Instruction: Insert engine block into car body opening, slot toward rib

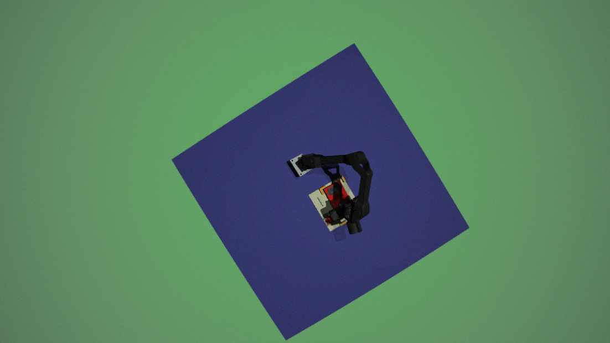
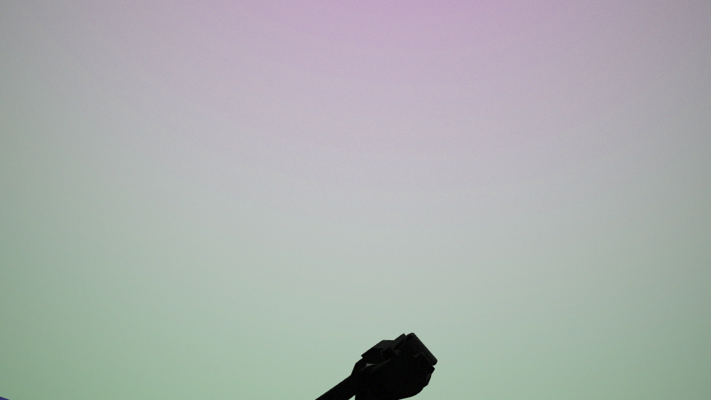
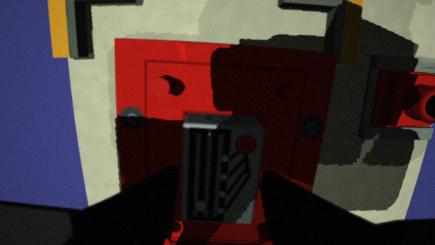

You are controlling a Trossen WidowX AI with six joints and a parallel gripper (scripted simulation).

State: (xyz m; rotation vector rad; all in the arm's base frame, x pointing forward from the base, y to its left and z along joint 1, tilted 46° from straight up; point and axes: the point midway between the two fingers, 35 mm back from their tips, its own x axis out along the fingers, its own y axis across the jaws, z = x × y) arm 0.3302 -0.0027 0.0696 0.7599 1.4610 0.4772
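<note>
The grey engine block is 10 mm below my gripper tip. Round my gripper tip: grey fixture 30 mm behind, 10 mm to the right, 30 mm below.
</note>
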